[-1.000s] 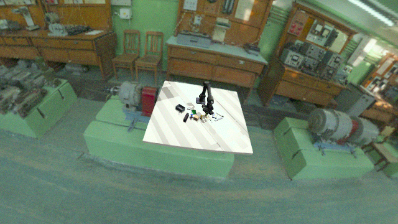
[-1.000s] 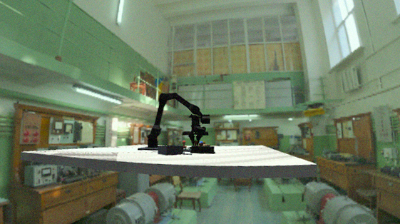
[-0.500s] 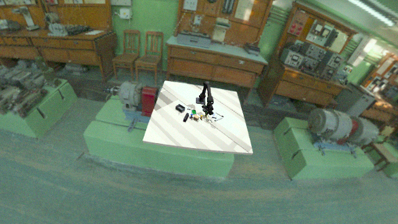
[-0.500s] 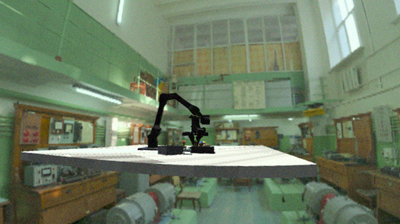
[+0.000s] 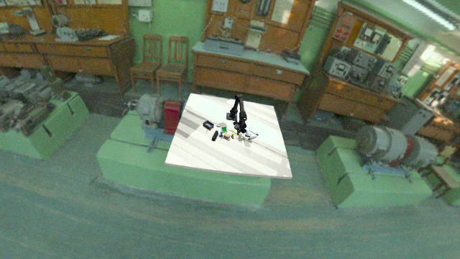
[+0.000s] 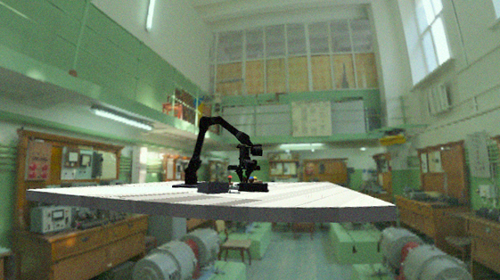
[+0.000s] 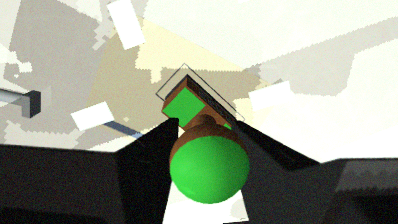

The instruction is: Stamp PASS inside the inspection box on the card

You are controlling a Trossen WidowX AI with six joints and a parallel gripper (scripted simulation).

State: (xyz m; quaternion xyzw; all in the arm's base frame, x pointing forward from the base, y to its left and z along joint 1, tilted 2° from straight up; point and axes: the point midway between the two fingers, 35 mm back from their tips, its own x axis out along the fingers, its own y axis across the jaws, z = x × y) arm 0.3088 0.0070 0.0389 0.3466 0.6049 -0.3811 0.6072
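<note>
Now: gripper tip right at the green stamp. Round my gripper tip: red stamp (90 mm behind, 70 mm to the left, 10 mm below); then cream card (30 mm below, 10 mm ahead); then tan block (150 mm to the right, 60 mm ahead).
</note>
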